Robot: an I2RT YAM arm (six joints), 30 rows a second.
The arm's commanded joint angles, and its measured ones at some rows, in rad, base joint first. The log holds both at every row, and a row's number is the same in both.
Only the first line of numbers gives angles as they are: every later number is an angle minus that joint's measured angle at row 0.
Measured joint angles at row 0:
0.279, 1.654, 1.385, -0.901, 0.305, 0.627
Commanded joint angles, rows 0 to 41:
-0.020, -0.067, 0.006, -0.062, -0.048, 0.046
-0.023, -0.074, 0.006, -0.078, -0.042, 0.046
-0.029, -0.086, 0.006, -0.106, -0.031, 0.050
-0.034, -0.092, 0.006, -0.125, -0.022, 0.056
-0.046, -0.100, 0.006, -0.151, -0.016, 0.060
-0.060, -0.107, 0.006, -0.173, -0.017, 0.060
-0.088, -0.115, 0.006, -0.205, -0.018, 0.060
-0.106, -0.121, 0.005, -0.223, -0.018, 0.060
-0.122, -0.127, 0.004, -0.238, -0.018, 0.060
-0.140, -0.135, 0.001, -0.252, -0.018, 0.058
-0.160, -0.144, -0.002, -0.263, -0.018, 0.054
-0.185, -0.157, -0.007, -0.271, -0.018, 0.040
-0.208, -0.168, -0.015, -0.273, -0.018, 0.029
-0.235, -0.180, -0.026, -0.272, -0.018, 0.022
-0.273, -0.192, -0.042, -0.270, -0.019, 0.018
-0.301, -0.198, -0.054, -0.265, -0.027, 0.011
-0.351, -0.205, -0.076, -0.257, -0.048, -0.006
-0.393, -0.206, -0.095, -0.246, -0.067, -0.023
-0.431, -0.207, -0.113, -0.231, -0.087, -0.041
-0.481, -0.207, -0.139, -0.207, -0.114, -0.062
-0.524, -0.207, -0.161, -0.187, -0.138, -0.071
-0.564, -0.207, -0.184, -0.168, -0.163, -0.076
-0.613, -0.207, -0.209, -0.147, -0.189, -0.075
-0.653, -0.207, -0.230, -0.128, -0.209, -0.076
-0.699, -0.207, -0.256, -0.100, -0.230, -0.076
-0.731, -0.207, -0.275, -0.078, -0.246, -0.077
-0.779, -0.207, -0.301, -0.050, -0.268, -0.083
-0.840, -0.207, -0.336, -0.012, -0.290, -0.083
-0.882, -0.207, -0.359, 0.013, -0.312, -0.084
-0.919, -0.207, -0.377, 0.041, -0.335, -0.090
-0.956, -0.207, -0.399, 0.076, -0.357, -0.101
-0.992, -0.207, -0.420, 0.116, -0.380, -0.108
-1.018, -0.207, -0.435, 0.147, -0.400, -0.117
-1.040, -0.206, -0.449, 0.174, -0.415, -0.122
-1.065, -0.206, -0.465, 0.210, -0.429, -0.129
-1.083, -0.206, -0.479, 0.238, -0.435, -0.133
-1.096, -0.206, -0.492, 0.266, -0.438, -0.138
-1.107, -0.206, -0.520, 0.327, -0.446, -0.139
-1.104, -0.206, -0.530, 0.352, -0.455, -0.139
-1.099, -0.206, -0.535, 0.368, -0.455, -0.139
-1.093, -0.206, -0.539, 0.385, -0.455, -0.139
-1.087, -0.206, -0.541, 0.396, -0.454, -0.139
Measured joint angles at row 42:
-1.099, -0.200, -0.525, 0.368, -0.411, -0.121
